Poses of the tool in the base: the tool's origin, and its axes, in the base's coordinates. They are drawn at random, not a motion.
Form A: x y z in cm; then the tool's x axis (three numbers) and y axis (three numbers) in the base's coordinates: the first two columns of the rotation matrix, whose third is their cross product.
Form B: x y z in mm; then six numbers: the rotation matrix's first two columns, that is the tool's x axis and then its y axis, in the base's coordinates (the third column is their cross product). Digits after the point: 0 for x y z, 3 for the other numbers.
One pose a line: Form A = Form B
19.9 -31.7 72.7 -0.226 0.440 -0.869 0.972 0.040 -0.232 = 199 -317 727 -0.226 0.440 -0.869 0.972 0.040 -0.232
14.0 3.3 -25.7 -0.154 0.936 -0.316 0.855 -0.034 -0.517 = 140 33 -257 -0.154 0.936 -0.316 0.855 -0.034 -0.517
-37.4 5.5 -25.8 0.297 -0.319 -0.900 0.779 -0.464 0.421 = -374 55 -258 0.297 -0.319 -0.900 0.779 -0.464 0.421
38.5 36.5 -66.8 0.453 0.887 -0.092 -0.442 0.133 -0.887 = 385 365 -668 0.453 0.887 -0.092 -0.442 0.133 -0.887
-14.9 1.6 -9.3 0.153 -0.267 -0.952 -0.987 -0.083 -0.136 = -149 16 -93 0.153 -0.267 -0.952 -0.987 -0.083 -0.136
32.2 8.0 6.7 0.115 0.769 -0.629 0.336 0.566 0.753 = 322 80 67 0.115 0.769 -0.629 0.336 0.566 0.753
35.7 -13.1 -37.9 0.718 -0.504 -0.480 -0.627 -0.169 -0.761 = 357 -131 -379 0.718 -0.504 -0.480 -0.627 -0.169 -0.761
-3.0 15.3 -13.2 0.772 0.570 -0.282 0.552 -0.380 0.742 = -30 153 -132 0.772 0.570 -0.282 0.552 -0.380 0.742
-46.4 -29.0 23.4 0.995 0.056 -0.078 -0.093 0.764 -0.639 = -464 -290 234 0.995 0.056 -0.078 -0.093 0.764 -0.639
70.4 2.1 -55.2 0.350 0.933 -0.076 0.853 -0.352 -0.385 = 704 21 -552 0.350 0.933 -0.076 0.853 -0.352 -0.385
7.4 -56.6 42.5 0.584 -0.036 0.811 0.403 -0.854 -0.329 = 74 -566 425 0.584 -0.036 0.811 0.403 -0.854 -0.329
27.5 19.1 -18.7 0.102 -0.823 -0.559 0.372 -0.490 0.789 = 275 191 -187 0.102 -0.823 -0.559 0.372 -0.490 0.789
